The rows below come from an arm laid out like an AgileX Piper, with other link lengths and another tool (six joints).
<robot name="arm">
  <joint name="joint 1" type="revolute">
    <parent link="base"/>
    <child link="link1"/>
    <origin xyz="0 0 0.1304"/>
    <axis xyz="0 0 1"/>
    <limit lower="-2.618" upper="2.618"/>
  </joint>
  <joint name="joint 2" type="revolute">
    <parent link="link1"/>
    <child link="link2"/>
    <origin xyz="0 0 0"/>
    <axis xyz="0 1 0"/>
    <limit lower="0" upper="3.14"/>
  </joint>
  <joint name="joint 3" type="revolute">
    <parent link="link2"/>
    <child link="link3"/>
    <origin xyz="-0.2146 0 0.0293"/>
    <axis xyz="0 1 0"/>
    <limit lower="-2.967" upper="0"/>
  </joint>
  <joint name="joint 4" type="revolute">
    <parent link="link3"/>
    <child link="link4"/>
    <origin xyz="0.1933 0 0.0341"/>
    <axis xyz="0.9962 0 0.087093"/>
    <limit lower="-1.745" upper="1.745"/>
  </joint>
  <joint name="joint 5" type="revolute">
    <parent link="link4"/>
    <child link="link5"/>
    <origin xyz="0 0 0"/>
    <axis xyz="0 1 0"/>
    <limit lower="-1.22" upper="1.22"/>
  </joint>
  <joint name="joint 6" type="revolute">
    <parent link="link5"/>
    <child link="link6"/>
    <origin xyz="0.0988 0 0.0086"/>
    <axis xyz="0.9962 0 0.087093"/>
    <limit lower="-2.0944" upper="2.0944"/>
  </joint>
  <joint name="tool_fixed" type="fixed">
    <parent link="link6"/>
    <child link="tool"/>
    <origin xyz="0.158 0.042 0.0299" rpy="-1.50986 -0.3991 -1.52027"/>
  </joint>
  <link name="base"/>
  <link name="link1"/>
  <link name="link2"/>
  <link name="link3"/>
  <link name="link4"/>
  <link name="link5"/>
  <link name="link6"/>
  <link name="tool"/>
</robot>
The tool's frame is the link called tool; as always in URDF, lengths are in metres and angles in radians.
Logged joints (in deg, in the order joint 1, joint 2, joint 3, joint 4, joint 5, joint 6), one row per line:
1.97 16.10 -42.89 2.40 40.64 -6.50
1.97 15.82 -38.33 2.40 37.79 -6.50
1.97 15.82 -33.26 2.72 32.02 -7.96
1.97 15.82 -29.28 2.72 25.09 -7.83
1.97 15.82 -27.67 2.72 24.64 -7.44
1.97 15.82 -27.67 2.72 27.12 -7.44
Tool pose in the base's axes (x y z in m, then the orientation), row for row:
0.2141 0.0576 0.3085 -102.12 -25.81 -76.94
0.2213 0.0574 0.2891 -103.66 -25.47 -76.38
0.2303 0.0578 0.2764 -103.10 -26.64 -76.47
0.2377 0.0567 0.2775 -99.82 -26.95 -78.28
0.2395 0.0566 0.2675 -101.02 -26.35 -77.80
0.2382 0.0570 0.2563 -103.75 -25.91 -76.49
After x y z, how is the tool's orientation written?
As angles about the fixed x, y, z axes (roll, pitch, yaw), in degrees.
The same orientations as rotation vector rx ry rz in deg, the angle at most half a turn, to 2 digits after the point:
-100.02 53.14 -75.96
-101.14 54.04 -74.93
-101.34 52.95 -76.11
-98.60 51.84 -78.32
-99.28 52.75 -77.23
-101.42 53.95 -75.35

